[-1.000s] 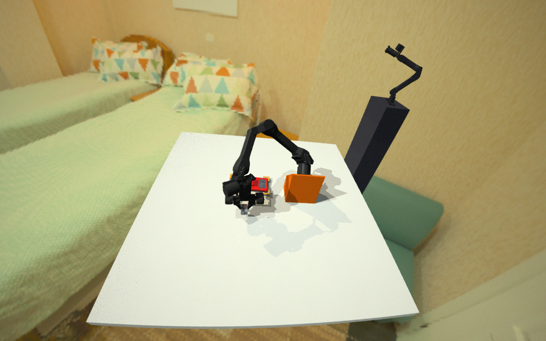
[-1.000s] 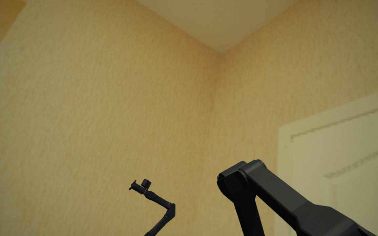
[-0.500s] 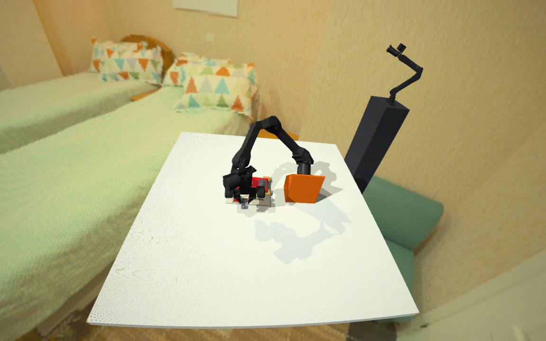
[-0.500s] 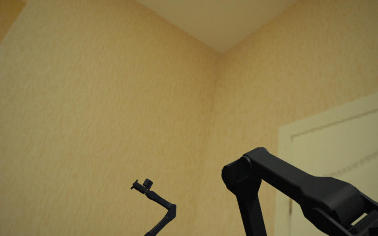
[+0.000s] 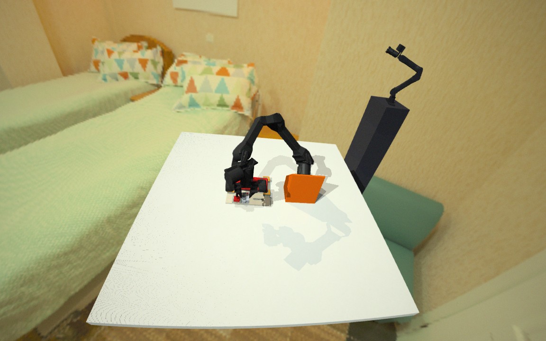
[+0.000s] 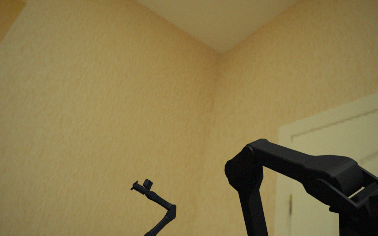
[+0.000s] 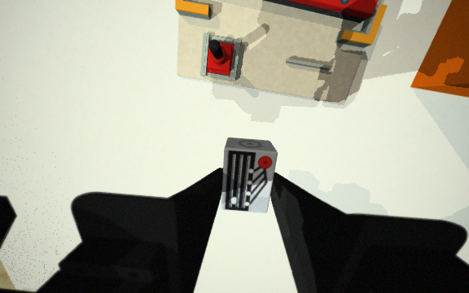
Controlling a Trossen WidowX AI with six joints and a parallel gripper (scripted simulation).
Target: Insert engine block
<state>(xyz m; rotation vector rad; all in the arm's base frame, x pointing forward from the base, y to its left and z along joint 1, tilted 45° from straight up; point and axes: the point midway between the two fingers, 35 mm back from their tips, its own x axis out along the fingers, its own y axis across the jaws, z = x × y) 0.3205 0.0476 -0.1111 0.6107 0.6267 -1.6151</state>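
Right now the beige base plate is 20 cm to the right of my gripper tip, 13 cm below it and 3 cm behind it. Round my gripper tip: engine block: 1 cm below.
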